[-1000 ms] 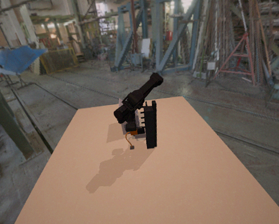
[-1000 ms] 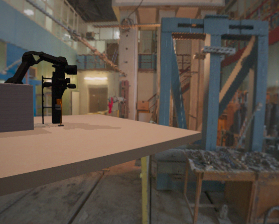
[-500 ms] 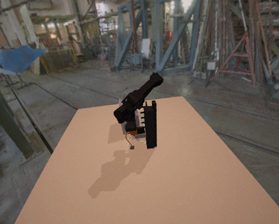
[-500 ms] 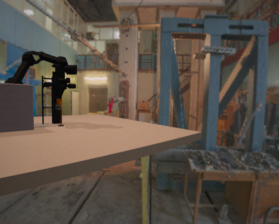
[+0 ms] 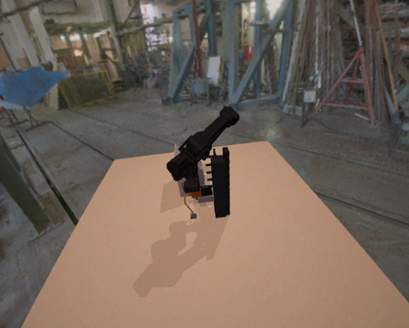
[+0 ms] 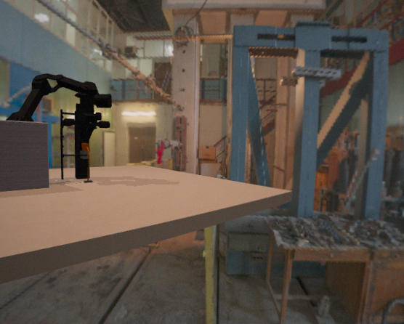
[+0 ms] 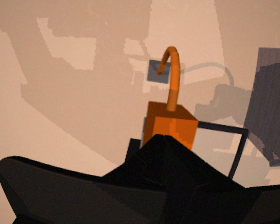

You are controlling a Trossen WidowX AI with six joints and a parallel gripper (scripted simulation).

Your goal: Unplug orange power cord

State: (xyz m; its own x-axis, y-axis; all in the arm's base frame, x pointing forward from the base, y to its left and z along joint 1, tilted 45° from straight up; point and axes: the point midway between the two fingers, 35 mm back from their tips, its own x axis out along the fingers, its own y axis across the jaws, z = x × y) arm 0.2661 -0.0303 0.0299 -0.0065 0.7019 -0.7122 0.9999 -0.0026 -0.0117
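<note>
My gripper tip is 30 mm to the right of the orange plug, 10 mm past it and 10 mm above it. From my gripper tip the other things lie so: black power strip: 120 mm to the left, 10 mm below; grey end piece: 170 mm below, 20 mm to the right.
</note>
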